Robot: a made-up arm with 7 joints. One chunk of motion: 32 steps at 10 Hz.
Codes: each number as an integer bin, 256 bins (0 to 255) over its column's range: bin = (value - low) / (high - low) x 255, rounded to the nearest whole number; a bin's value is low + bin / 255 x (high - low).
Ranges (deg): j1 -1.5..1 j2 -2..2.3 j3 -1.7..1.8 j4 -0.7..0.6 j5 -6.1..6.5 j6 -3.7..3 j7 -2.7..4
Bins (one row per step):
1: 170 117 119 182 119 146 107
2: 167 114 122 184 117 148 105
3: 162 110 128 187 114 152 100
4: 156 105 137 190 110 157 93
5: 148 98 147 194 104 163 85
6: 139 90 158 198 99 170 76
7: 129 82 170 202 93 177 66
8: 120 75 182 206 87 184 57
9: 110 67 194 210 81 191 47
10: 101 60 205 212 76 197 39
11: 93 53 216 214 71 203 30
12: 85 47 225 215 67 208 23
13: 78 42 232 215 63 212 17
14: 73 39 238 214 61 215 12
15: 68 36 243 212 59 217 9
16: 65 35 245 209 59 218 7
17: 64 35 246 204 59 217 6
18: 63 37 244 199 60 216 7
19: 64 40 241 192 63 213 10
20: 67 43 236 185 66 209 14
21: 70 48 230 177 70 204 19
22: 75 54 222 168 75 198 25
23: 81 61 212 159 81 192 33
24: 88 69 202 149 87 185 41
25: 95 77 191 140 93 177 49
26: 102 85 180 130 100 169 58
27: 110 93 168 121 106 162 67
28: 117 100 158 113 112 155 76
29: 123 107 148 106 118 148 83
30: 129 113 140 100 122 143 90
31: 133 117 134 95 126 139 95
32: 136 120 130 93 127 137 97
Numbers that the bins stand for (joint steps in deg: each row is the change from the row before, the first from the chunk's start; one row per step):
1: 0.167 -0.027 -0.067 0.228 -0.220 0.136 0.111
2: 0.137 -0.078 -0.025 0.238 -0.319 0.189 0.059
3: 0.088 -0.145 0.057 0.253 -0.467 0.294 -0.073
4: 0.029 -0.229 0.180 0.269 -0.665 0.425 -0.256
5: -0.049 -0.347 0.318 0.289 -0.961 0.583 -0.467
6: -0.137 -0.482 0.469 0.309 -1.208 0.767 -0.703
7: -0.235 -0.617 0.633 0.330 -1.505 0.951 -0.966
8: -0.324 -0.735 0.798 0.350 -1.801 1.135 -1.202
9: -0.422 -0.870 0.963 0.371 -2.098 1.318 -1.465
10: -0.510 -0.988 1.114 0.381 -2.345 1.476 -1.675
11: -0.588 -1.106 1.265 0.391 -2.592 1.634 -1.912
12: -0.667 -1.207 1.388 0.396 -2.789 1.765 -2.096
13: -0.735 -1.292 1.484 0.396 -2.987 1.870 -2.253
14: -0.784 -1.342 1.567 0.391 -3.086 1.949 -2.385
15: -0.833 -1.393 1.635 0.381 -3.185 2.002 -2.464
16: -0.863 -1.410 1.663 0.365 -3.185 2.028 -2.516
17: -0.873 -1.410 1.676 0.340 -3.185 2.002 -2.542
18: -0.882 -1.376 1.649 0.315 -3.135 1.975 -2.516
19: -0.873 -1.325 1.608 0.279 -2.987 1.896 -2.437
20: -0.843 -1.275 1.539 0.243 -2.839 1.791 -2.332
21: -0.814 -1.191 1.457 0.202 -2.641 1.660 -2.201
22: -0.765 -1.089 1.347 0.156 -2.394 1.502 -2.043
23: -0.706 -0.971 1.210 0.111 -2.098 1.345 -1.833
24: -0.637 -0.836 1.073 0.060 -1.801 1.161 -1.623
25: -0.569 -0.702 0.922 0.014 -1.505 0.951 -1.413
26: -0.500 -0.567 0.771 -0.037 -1.159 0.740 -1.176
27: -0.422 -0.432 0.606 -0.083 -0.862 0.556 -0.940
28: -0.353 -0.314 0.469 -0.124 -0.566 0.373 -0.703
29: -0.294 -0.196 0.331 -0.160 -0.269 0.189 -0.519
30: -0.235 -0.095 0.222 -0.190 -0.072 0.057 -0.335
31: -0.196 -0.027 0.139 -0.216 0.126 -0.048 -0.204
32: -0.167 0.024 0.084 -0.226 0.175 -0.100 -0.151

